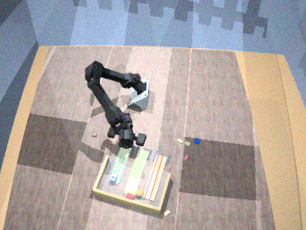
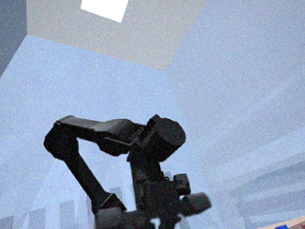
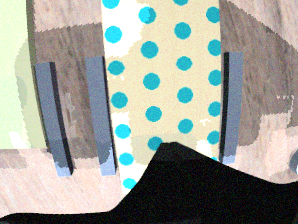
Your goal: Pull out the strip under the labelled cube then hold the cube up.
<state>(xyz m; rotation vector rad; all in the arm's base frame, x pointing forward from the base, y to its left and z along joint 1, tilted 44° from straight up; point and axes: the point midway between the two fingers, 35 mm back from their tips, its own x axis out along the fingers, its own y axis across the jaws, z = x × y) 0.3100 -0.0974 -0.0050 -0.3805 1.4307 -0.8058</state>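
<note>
The dotted strip lies 90 mm ahead of my gripper tip and 30 mm to the right of it. Round my gripper tip: grey piece (50 mm behind, 180 mm to the right); red bit (70 mm ahead, 300 mm to the left); white block (200 mm ahead, 60 mm to the right, 10 mm above).
</note>
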